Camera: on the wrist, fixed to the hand. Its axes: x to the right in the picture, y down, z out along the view.
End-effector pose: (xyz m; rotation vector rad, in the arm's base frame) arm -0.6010 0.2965 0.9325 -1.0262 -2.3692 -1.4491
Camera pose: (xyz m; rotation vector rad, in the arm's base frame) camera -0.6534 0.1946 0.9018 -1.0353 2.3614 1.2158
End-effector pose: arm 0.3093 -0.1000 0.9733 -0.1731 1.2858 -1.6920
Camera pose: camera 0.2220 -0.0319 1.0159 0.8326 -1.0257 2.4270
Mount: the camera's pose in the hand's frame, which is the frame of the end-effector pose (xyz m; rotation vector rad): -0.0228 -0.0846 -0.0800 0.1008 0.2900 -1.4978
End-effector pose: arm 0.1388 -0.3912 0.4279 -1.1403 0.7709 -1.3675
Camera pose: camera 0.0329 -0.3699 0.4769 1.4700 0.1392 2.7566
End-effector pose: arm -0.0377 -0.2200 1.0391 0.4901 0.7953 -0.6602
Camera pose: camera -0.1478 -0.2210 0.9950 -0.0219 1.3697 -2.0412
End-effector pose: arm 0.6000 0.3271 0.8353 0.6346 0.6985 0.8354
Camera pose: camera 0.5653 0.2823 0.7311 -0.0467 1.2067 -0.5204
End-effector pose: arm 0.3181 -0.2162 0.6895 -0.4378 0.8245 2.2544
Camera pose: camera 0.3997 -0.2331 0.6050 -0.9323 0.4275 0.7643
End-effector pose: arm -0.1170 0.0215 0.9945 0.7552 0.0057 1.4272
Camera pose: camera -0.0815 0.0422 0.8832 0.3907 0.7220 0.0747
